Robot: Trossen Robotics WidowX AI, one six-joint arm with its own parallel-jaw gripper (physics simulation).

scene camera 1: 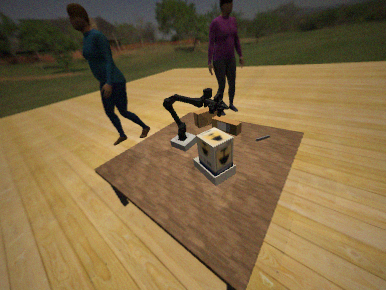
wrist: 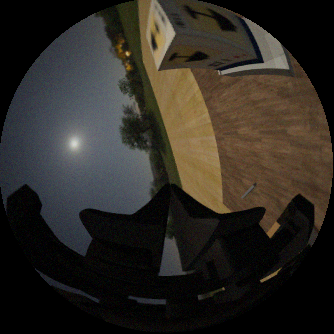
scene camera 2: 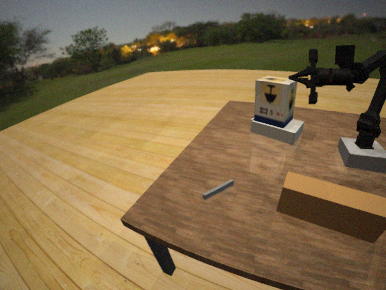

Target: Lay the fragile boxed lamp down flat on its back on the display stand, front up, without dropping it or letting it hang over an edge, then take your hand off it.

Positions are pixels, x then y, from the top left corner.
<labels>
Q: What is the gripper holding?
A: Nothing.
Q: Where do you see a display stand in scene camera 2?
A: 290, 133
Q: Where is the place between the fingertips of the gripper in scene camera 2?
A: At 288, 77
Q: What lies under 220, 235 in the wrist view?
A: The gripper.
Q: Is the gripper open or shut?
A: Shut.
</labels>
